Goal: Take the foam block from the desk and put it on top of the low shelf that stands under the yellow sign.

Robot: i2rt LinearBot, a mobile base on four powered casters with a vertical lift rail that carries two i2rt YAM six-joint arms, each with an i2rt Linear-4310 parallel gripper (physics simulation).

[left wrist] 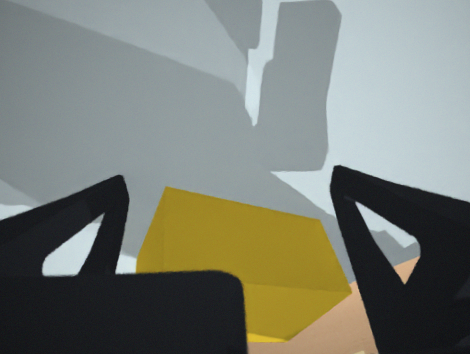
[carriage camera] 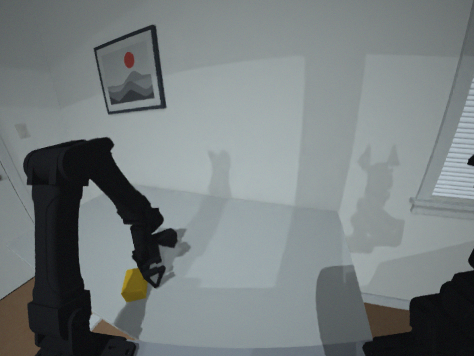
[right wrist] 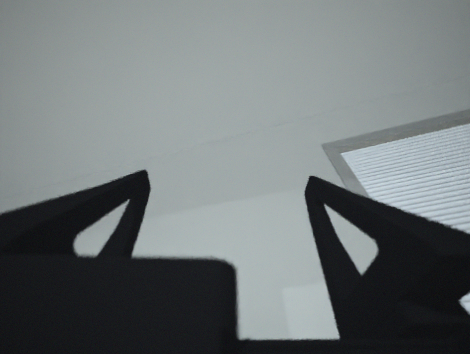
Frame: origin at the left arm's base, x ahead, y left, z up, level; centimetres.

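Seen in the pictures: left gripper, between the fingertips: [left wrist: 229, 182] [carriage camera: 151, 278]; right gripper, between the fingertips: [right wrist: 229, 182].
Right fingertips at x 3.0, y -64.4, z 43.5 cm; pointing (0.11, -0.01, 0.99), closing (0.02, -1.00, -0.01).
Observation:
A point is followed by its place in that frame.
The yellow foam block [carriage camera: 134, 285] @[x 20.4, y 1.9, z -5.9 cm] [left wrist: 240, 245] @[x 24.7, y 1.0, z -7.7 cm] is on the white desk [carriage camera: 240, 315] @[x 15.6, y -30.3, z -10.4 cm] near its left front edge, partly hidden by the gripper body in the left wrist view. My left gripper [carriage camera: 156, 280] @[x 26.1, y -0.1, z -9.9 cm] [left wrist: 229, 182] @[x 26.1, y -0.1, z -9.9 cm] is open, and nothing is gripped. Its fingertips are spread to either side of the block in the left wrist view and lie beside it in the carriage view. My right gripper [right wrist: 229, 182] @[x 3.0, y -64.4, z 43.5 cm] is open and empty, pointed at the wall. The low shelf and the yellow sign do not show in these views.
A framed picture [carriage camera: 130, 71] @[x 102.7, y 35.2, z 66.9 cm] hangs on the wall behind the desk. A window with blinds [carriage camera: 457, 150] @[x 52.1, y -124.3, z 25.0 cm] [right wrist: 420, 175] @[x 46.5, y -141.3, z 95.3 cm] is at the right. Brown floor [carriage camera: 387, 320] @[x 41.5, y -122.0, z -82.4 cm] shows beyond the desk's right edge. Shadows of the arms fall on the desk and wall.

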